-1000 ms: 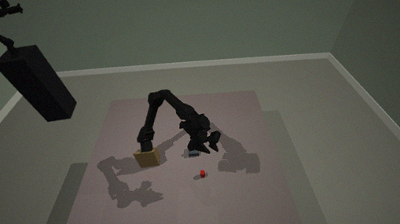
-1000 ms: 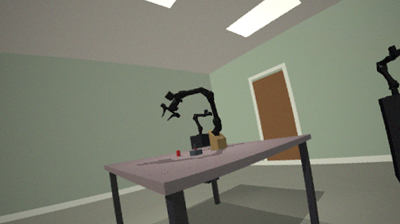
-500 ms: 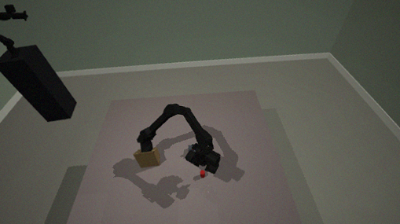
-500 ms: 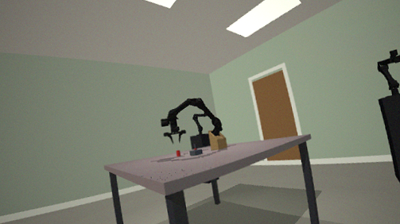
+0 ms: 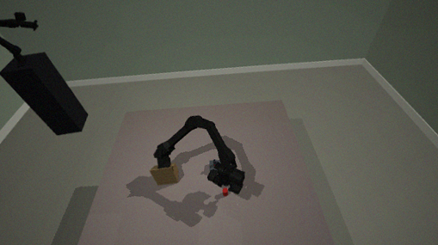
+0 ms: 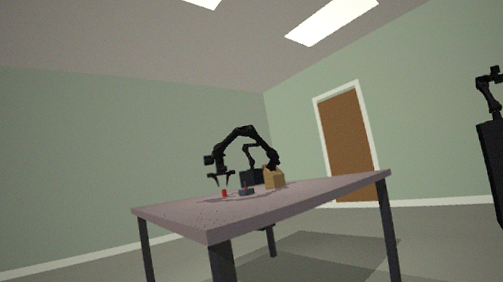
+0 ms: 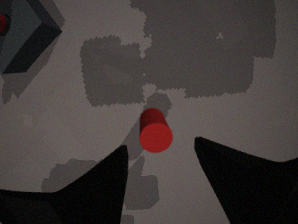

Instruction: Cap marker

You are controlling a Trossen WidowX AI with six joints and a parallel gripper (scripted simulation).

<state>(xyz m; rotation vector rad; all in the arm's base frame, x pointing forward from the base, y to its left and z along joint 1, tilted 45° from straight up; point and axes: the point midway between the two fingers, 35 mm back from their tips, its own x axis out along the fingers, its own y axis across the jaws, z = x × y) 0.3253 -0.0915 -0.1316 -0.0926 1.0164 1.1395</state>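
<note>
My gripper tip is now 40 mm above the red cap. Also, from my gripper tip: holder block: 40 mm behind, 180 mm to the left, 50 mm below.
</note>
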